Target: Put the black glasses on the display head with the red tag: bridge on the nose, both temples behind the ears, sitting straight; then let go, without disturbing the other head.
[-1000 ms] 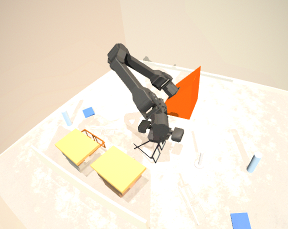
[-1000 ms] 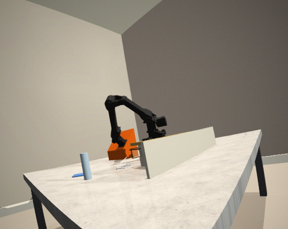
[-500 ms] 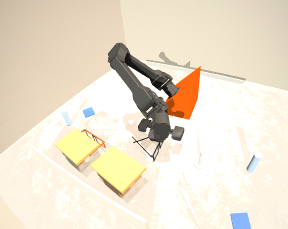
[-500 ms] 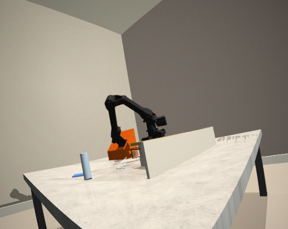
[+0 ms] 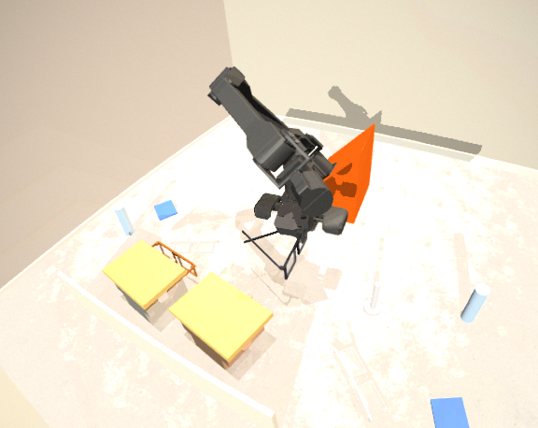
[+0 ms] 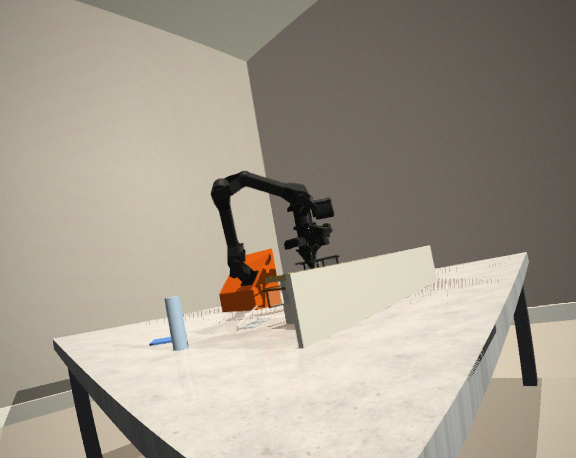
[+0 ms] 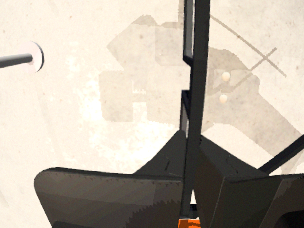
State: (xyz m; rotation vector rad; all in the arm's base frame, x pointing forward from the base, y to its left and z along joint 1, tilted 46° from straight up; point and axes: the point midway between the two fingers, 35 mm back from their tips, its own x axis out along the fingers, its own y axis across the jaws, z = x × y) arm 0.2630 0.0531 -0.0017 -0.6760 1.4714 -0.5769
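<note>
Right now the small post is 180 mm to the left of my gripper tip, 90 mm below it and 30 mm ahead of it. Round my gripper tip: long grey board 330 mm ahead, 190 mm to the right, 60 mm below.
</note>
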